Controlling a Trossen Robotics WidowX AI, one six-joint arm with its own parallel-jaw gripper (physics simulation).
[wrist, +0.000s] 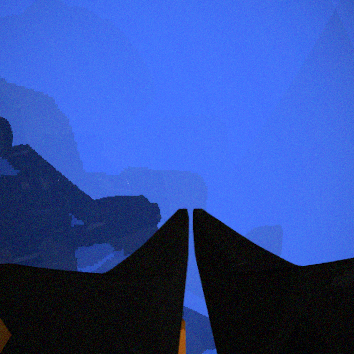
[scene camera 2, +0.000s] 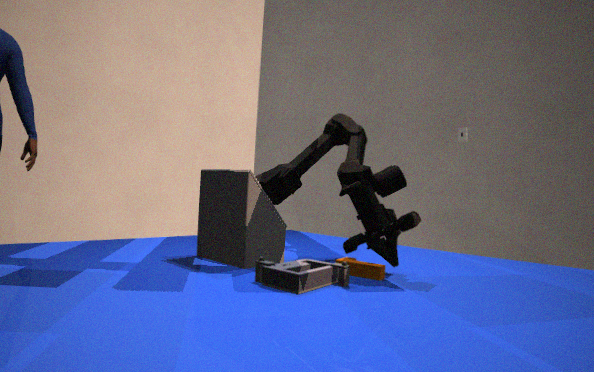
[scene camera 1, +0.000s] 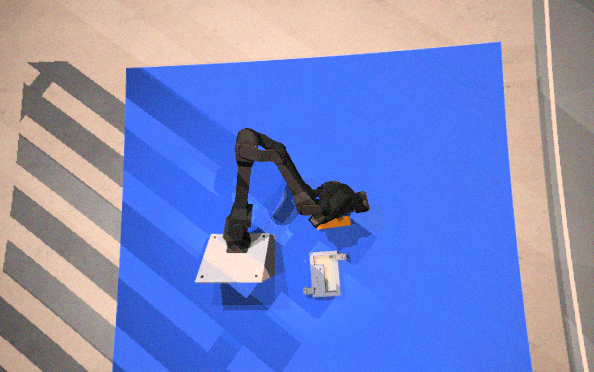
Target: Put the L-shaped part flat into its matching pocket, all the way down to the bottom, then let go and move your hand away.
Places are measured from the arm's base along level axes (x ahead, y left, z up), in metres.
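Pixels of known places: gripper, fingertip midpoint: (wrist: 189, 217) (scene camera 2: 396, 266); arm's base, link origin: (scene camera 2: 253, 208) (scene camera 1: 238, 245).
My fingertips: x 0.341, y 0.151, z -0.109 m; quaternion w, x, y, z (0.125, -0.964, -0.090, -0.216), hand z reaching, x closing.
Observation:
For each thing: its top centre in the pictures, then the offset to it from my fingertips. "pt": a spot on its surface instead. Level surfaces: height alone.
- orange L-shaped part, top centre: (scene camera 2: 362, 261) (scene camera 1: 332, 218) 0.060 m right, 0.055 m back, 0.009 m up
- orange part, surface spot: (wrist: 182, 341) pt 0.065 m right, 0.000 m ahead, 0.009 m up
- grey pocket fixture, top centre: (scene camera 2: 303, 259) (scene camera 1: 324, 274) 0.238 m right, 0.079 m back, 0.027 m up
- blue mat, surface height: 0.021 m down
The orange L-shaped part (scene camera 1: 334, 223) (scene camera 2: 368, 270) lies low at the mat, partly hidden by the hand in the top view. In the wrist view, small pieces of the orange part (wrist: 182, 341) show beside and behind the fingers. My gripper (scene camera 2: 396, 263) (wrist: 189, 217) is shut, its tips almost touching with blue mat visible in the thin gap. It holds nothing. In the side view the tips are low, near the part's right end. The grey pocket fixture (scene camera 1: 318, 284) (scene camera 2: 316, 281) stands apart from the part, with its recess facing up; the recess floor is hidden in the side view.
The arm's base block (scene camera 1: 232, 262) (scene camera 2: 222, 215) stands left of the fixture on the blue mat (scene camera 1: 425, 150) (scene camera 2: 150, 330). The fixture has small posts at two corners. A person's arm (scene camera 2: 21, 90) shows at the far left, and a wall socket (scene camera 2: 463, 134) at the right.

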